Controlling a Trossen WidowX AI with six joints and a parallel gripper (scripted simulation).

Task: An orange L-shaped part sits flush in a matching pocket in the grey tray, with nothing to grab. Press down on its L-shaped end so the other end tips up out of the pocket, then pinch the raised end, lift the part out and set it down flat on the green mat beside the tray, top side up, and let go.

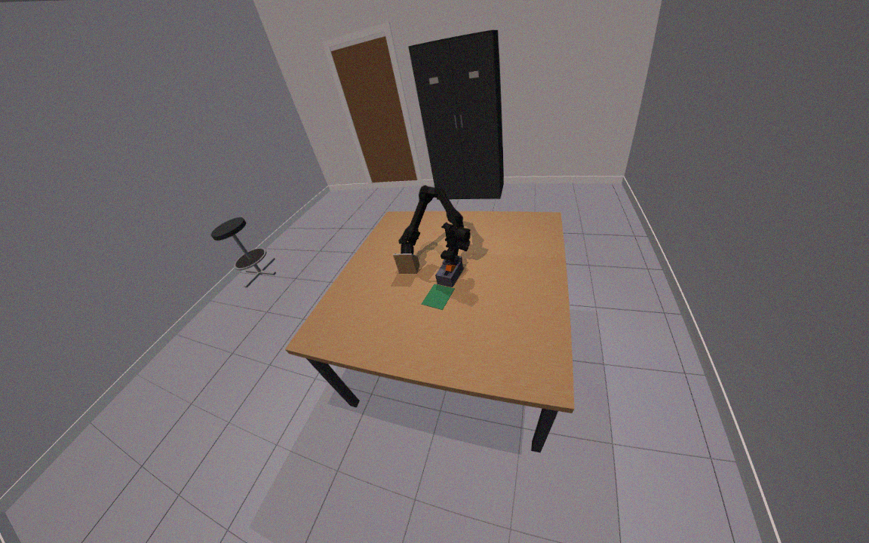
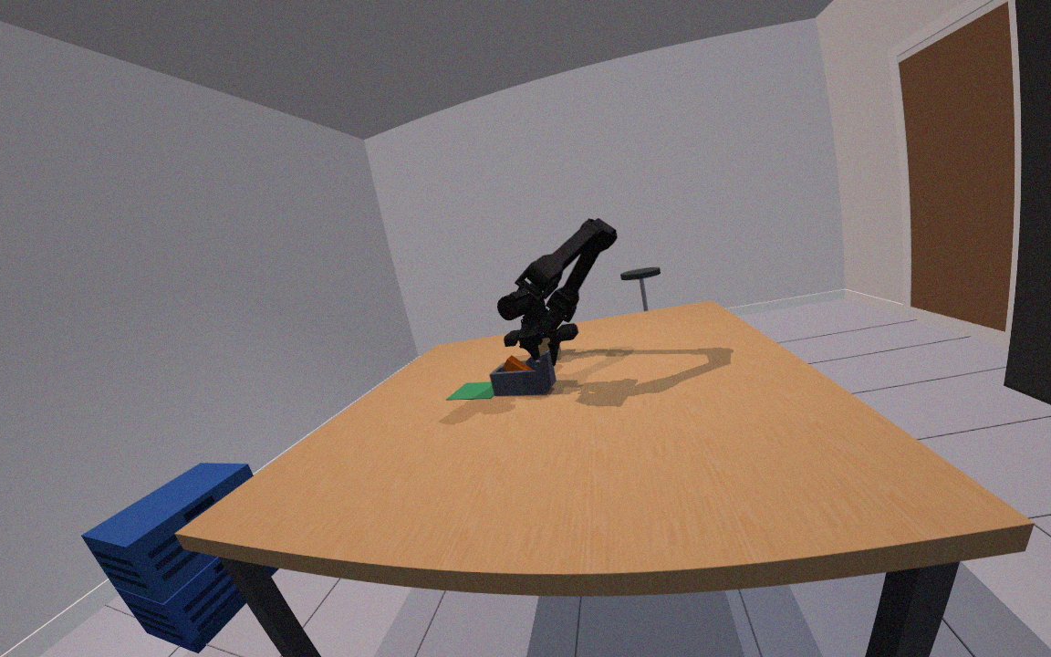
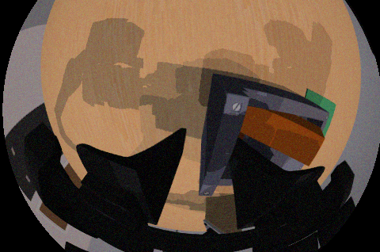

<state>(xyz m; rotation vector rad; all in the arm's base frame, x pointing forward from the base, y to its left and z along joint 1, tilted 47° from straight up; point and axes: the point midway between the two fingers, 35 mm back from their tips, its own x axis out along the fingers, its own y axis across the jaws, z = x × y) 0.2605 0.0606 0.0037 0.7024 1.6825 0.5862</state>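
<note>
The orange L-shaped part lies 5 cm to the right of my gripper tip, 2 cm below it and 1 cm behind it. Also, from my gripper tip: green mat (23 cm to the right, 7 cm below, 3 cm behind).
</note>
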